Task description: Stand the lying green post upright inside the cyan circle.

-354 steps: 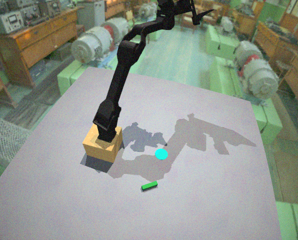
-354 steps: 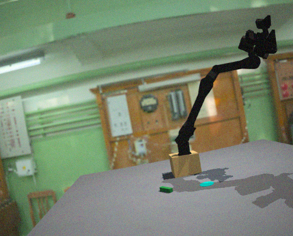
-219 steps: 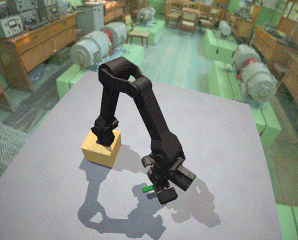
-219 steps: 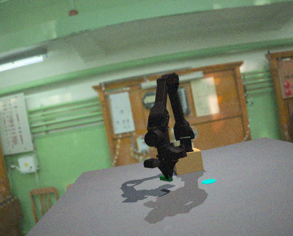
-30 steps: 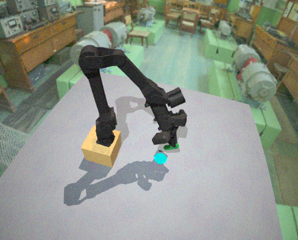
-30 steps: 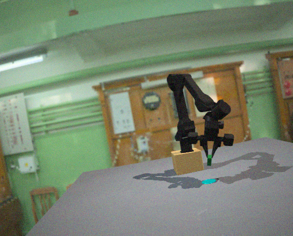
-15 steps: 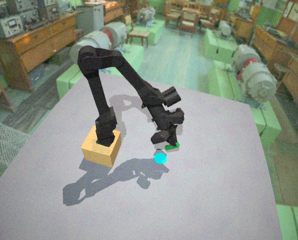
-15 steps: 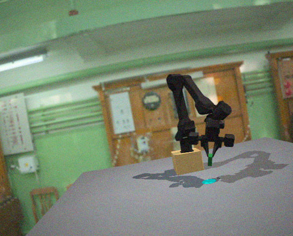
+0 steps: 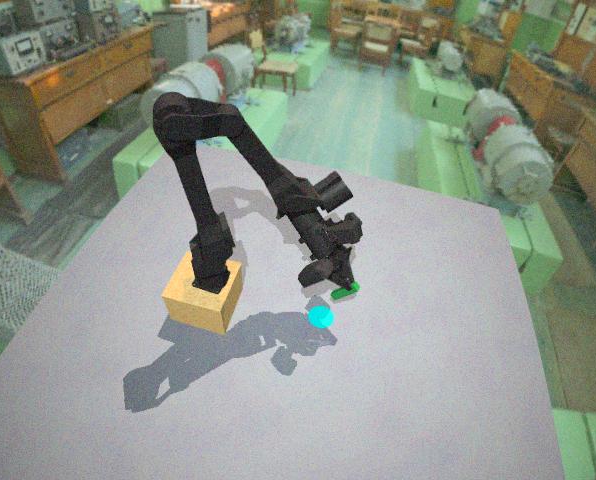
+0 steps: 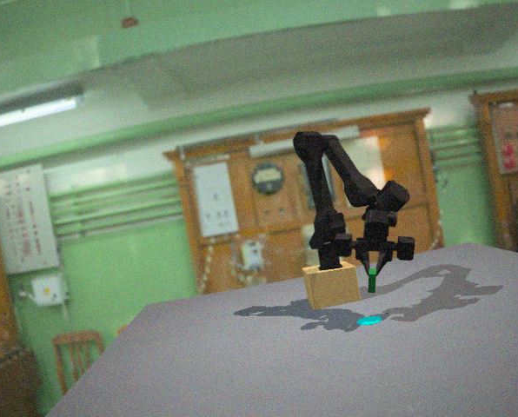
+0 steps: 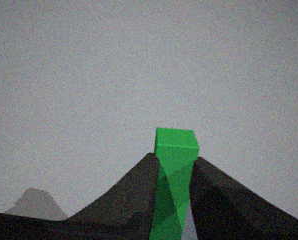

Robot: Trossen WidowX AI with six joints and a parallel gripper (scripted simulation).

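My gripper tip is 12 cm above the cyan circle, 5 cm past it and 2 cm to the left of it. From my gripper tip the other things lie so: green post: 2 cm below, 1 cm behind.
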